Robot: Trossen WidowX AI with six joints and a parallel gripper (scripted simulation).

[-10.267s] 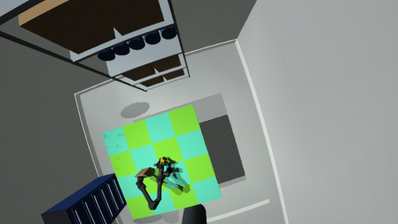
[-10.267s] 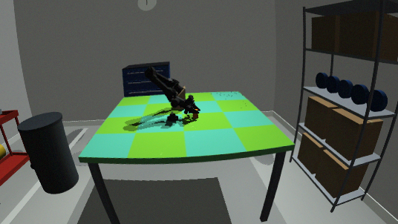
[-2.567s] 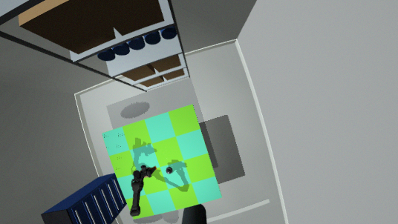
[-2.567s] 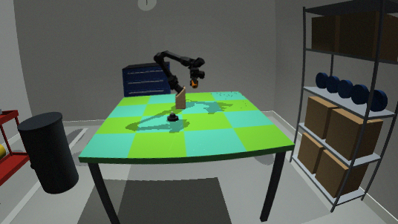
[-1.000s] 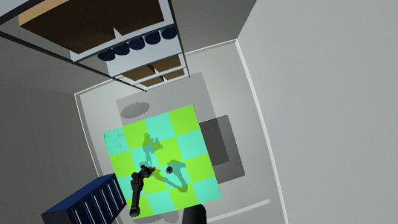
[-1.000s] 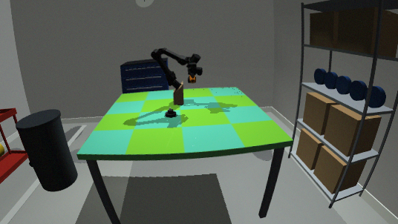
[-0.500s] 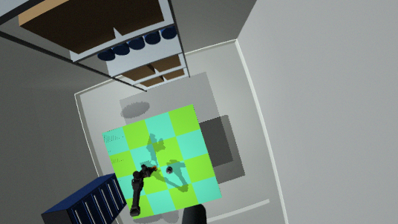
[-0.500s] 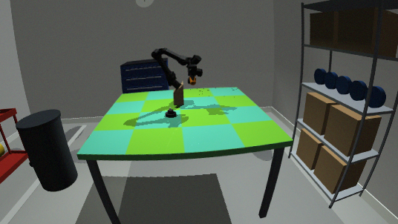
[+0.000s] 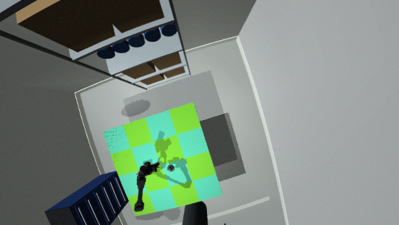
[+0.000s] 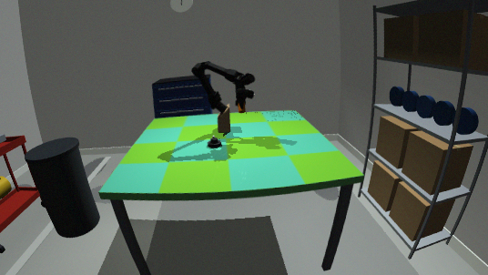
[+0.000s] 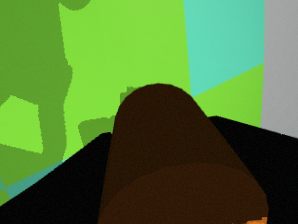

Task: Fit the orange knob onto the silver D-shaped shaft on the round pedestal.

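Right now my gripper tip is 2 cm past the orange knob and 3 cm below it. Also, from my gripper tip: dark round pedestal 2 cm ahead, 18 cm to the right, 17 cm below.
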